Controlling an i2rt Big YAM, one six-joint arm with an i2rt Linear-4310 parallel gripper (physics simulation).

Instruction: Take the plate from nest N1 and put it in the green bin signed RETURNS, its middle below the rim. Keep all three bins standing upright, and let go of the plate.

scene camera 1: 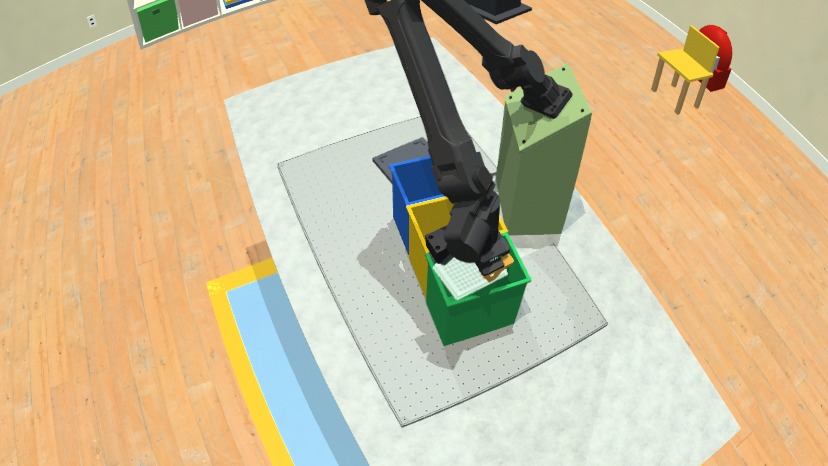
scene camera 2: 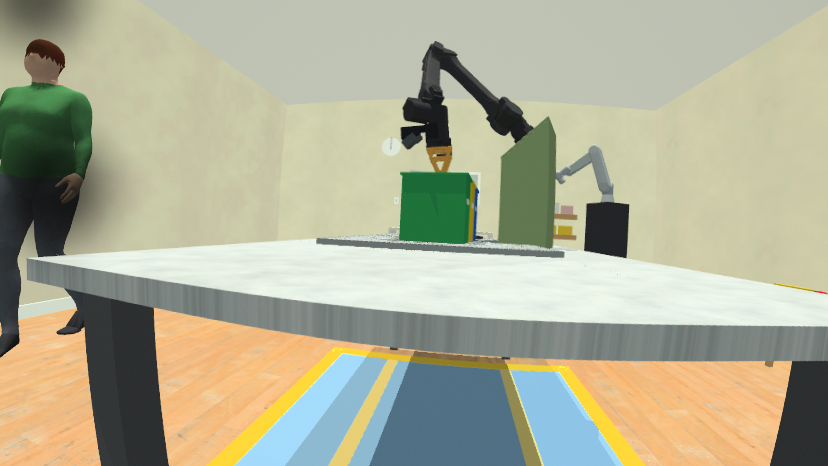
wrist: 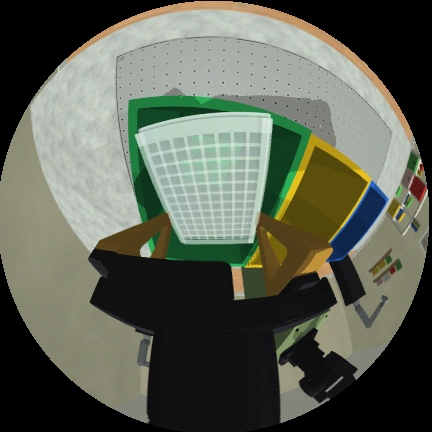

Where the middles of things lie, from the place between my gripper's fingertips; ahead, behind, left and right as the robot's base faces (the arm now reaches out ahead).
Scene:
My hand is 90 mm above the green bin (scene camera 1: 495,306) and 10 mm short of it. Also, from my hand: yellow bin (scene camera 1: 425,217) 110 mm to the right, 90 mm below, 50 mm behind; blue bin (scene camera 1: 413,181) 230 mm to the right, 110 mm behind, 90 mm below; gridded plate (scene camera 1: 461,279) 20 mm ahead, 10 mm to the right.

